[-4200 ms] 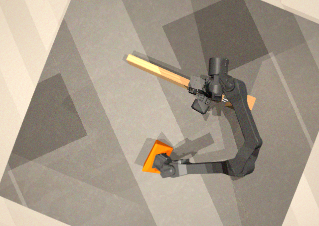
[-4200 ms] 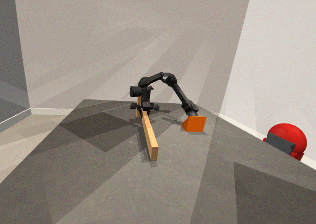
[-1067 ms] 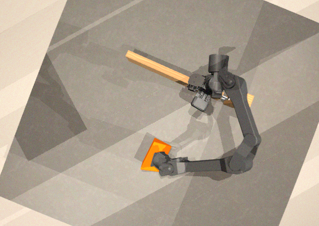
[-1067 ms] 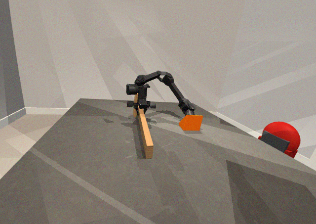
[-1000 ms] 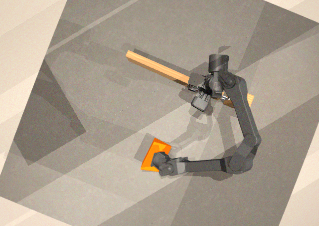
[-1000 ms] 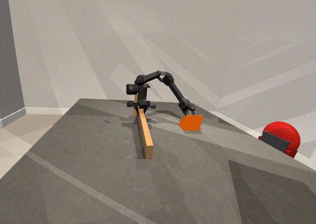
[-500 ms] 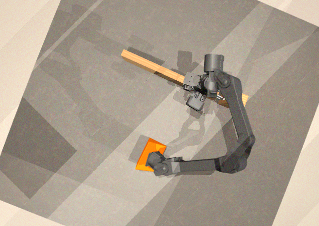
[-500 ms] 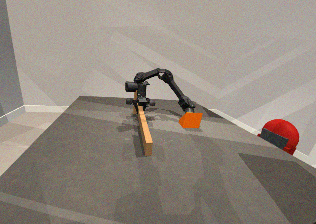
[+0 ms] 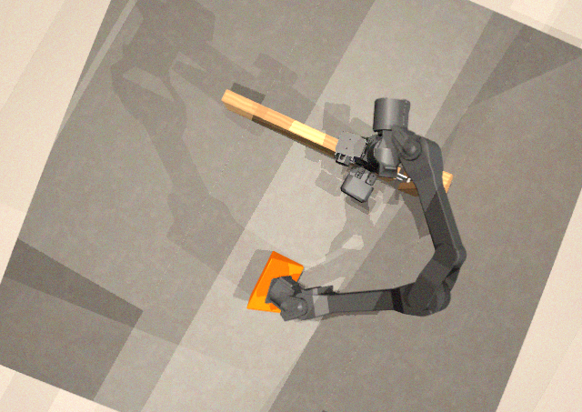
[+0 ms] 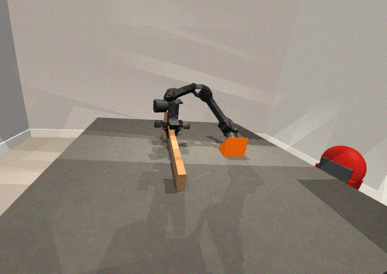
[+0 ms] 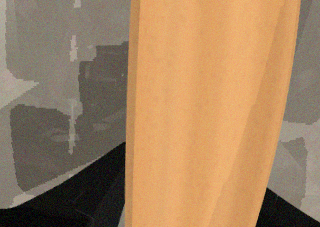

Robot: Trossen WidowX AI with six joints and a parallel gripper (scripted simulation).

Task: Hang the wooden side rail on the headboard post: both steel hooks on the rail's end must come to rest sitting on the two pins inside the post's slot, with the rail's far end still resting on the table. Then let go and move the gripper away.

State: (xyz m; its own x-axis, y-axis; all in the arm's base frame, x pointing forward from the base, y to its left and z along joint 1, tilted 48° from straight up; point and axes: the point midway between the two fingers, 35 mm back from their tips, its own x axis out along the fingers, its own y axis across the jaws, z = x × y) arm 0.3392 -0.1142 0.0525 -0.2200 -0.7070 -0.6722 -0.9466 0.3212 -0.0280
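My gripper tip is now 1 cm past the wooden headboard post, 13 cm to the left of it and 4 cm below it.
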